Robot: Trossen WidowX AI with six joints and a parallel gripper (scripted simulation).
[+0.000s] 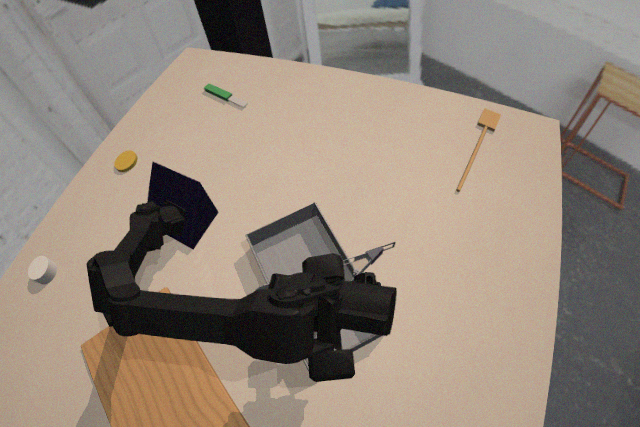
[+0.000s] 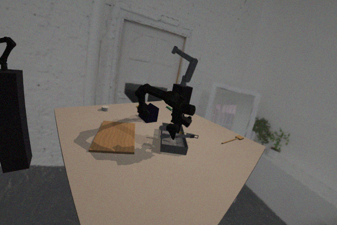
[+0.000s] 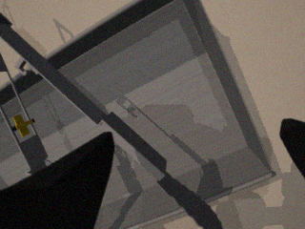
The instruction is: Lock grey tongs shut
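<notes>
The yellow slider is 100 mm to the left of my gripper tip, 60 mm behind it and 30 mm below it. Also, from my gripper tip: grey roasting tin 90 mm behind, 70 mm to the left, 70 mm below; white cylinder 720 mm behind, 240 mm to the right, 80 mm below; wooden board 270 mm to the right, 260 mm behind, 90 mm below.
</notes>
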